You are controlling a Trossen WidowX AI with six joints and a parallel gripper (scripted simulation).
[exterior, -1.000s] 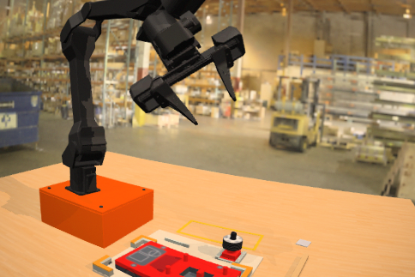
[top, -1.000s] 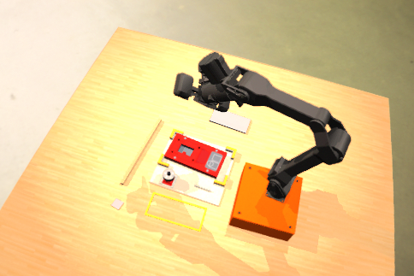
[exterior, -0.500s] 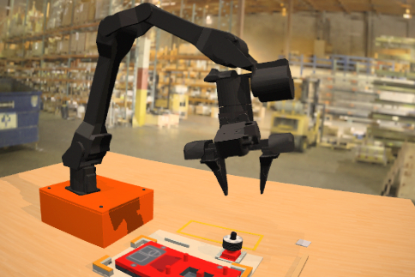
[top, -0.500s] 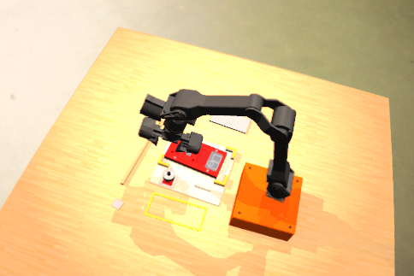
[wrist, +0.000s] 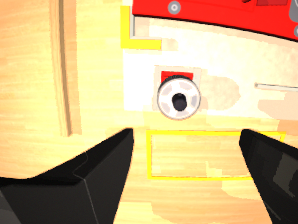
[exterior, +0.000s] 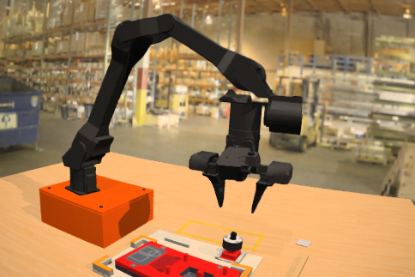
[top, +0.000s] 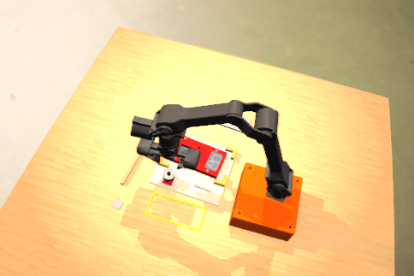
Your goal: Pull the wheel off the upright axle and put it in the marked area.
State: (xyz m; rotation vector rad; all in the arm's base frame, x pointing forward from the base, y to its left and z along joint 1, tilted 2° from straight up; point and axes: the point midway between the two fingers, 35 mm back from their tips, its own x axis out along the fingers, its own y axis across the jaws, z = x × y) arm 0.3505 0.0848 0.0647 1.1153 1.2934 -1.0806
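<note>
Right now the grey wheel is 7 cm below my gripper tip.
</note>
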